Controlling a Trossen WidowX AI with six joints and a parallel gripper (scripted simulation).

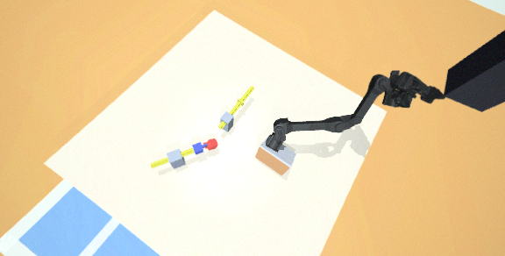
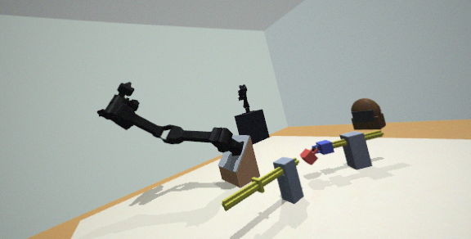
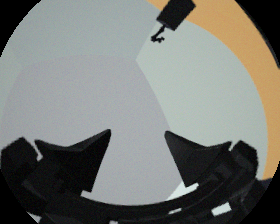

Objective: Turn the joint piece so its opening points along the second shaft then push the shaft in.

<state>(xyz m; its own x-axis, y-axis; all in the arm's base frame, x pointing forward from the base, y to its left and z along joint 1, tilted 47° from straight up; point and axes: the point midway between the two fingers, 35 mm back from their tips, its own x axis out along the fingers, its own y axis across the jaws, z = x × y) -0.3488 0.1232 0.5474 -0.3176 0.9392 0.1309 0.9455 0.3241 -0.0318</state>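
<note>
The red square joint piece lies 700 mm ahead of my gripper tip, 500 mm below it and 400 mm to the left of it.
</note>
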